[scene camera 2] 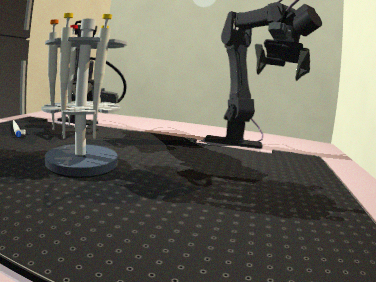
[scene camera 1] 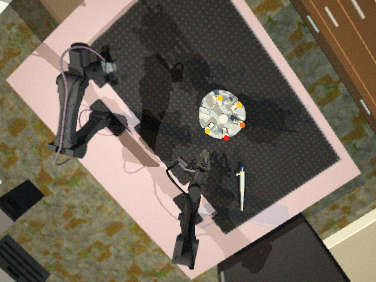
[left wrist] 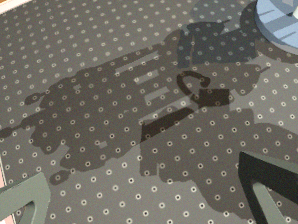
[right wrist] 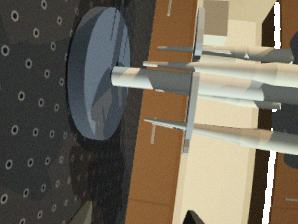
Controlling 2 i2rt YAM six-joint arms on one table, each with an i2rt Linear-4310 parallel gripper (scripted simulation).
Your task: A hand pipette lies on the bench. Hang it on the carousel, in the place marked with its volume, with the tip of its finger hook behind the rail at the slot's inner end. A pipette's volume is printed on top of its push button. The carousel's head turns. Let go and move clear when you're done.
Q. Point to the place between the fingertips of the left gripper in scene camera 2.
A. At 276, 75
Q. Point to a carousel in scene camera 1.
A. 210, 111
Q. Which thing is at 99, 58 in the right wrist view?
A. A carousel.
